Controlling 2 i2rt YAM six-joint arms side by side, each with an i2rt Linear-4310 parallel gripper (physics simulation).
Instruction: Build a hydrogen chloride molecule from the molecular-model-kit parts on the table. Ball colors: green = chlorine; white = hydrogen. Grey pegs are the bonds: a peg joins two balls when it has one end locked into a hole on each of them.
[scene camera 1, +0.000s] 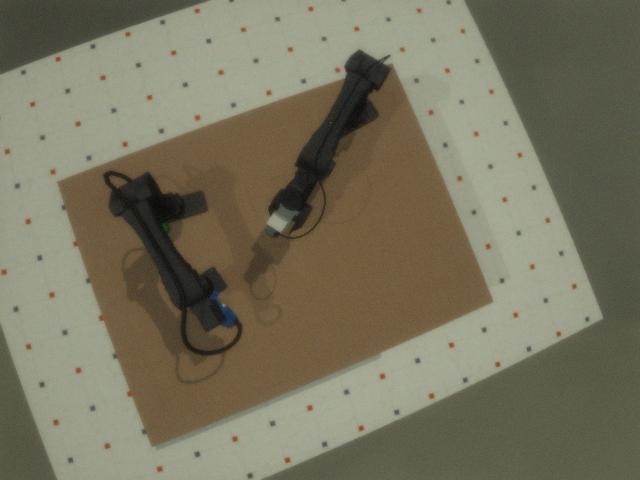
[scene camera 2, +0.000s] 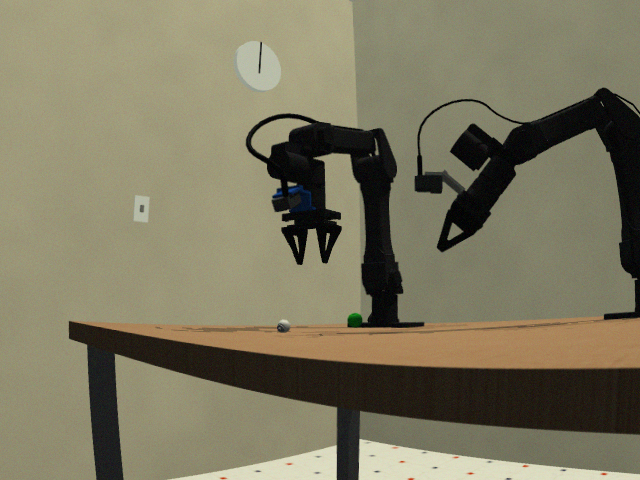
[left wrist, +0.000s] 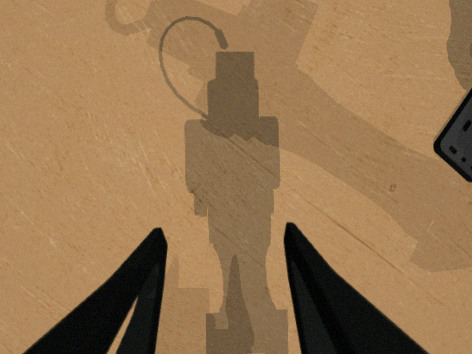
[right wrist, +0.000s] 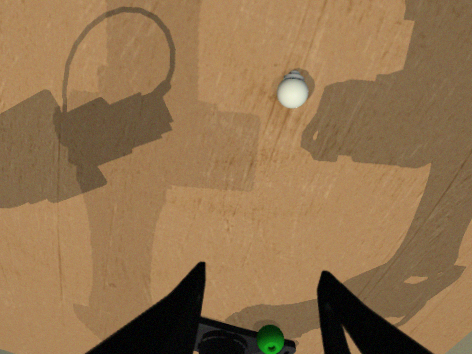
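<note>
The green ball (scene camera 1: 164, 227) (scene camera 2: 354, 320) (right wrist: 270, 340) sits on the table at the right arm's base plate, a dark hole showing on it in the right wrist view. The white ball (scene camera 2: 283, 325) (right wrist: 293, 93) lies on the table, apart from the green one. A grey peg (right wrist: 295, 74) sticks out of its far side in the right wrist view. I cannot make out the white ball in scene camera 1. My right gripper (scene camera 2: 312, 263) (right wrist: 262, 275) is partly open and empty, pointing down high above the table. My left gripper (scene camera 2: 442, 250) (left wrist: 224, 233) is partly open and empty, tilted, well above the table.
The right arm's base plate (scene camera 1: 195, 203) (left wrist: 461, 137) (right wrist: 227, 331) stands close beside the green ball. The brown table (scene camera 1: 413, 248) (scene camera 2: 465, 351) carries both arms. Arm shadows cross its top near the white ball.
</note>
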